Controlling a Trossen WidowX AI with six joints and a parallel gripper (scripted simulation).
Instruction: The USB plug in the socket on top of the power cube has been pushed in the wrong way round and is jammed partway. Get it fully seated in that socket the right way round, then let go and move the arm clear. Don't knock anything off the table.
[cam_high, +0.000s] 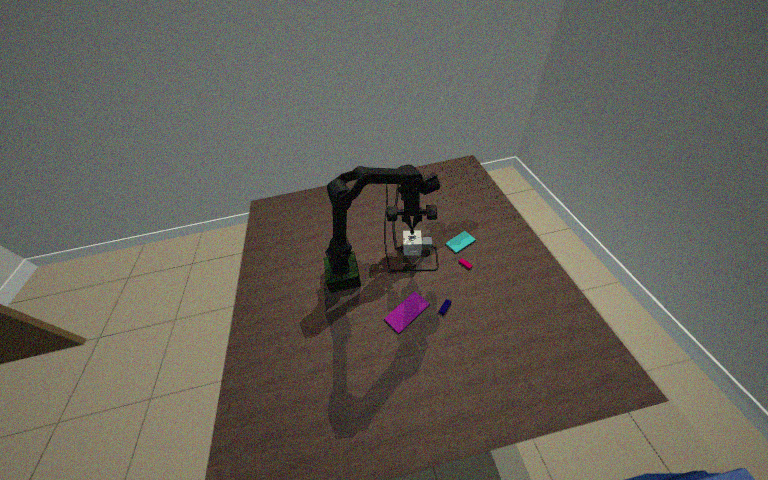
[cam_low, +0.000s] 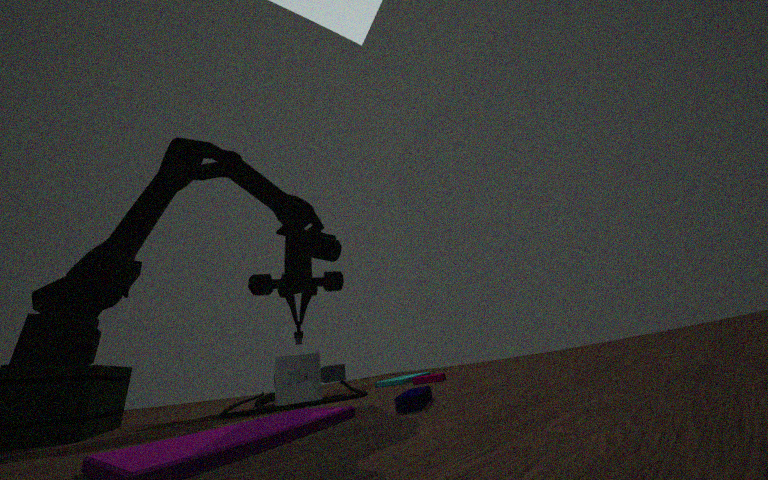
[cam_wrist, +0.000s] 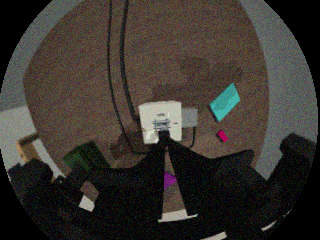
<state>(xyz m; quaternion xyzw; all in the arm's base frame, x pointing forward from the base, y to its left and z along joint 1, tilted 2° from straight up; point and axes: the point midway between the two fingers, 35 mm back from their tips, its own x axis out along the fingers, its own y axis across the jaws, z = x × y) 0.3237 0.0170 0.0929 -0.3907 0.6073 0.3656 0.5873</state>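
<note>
The small dark USB plug is 20 mm below my gripper tip. Round my gripper tip: small pink block (170 mm to the right, 160 mm ahead, 130 mm below); then cyan card (200 mm ahead, 130 mm below, 60 mm to the right); then magenta slab (260 mm to the right, 150 mm behind, 130 mm below).
</note>
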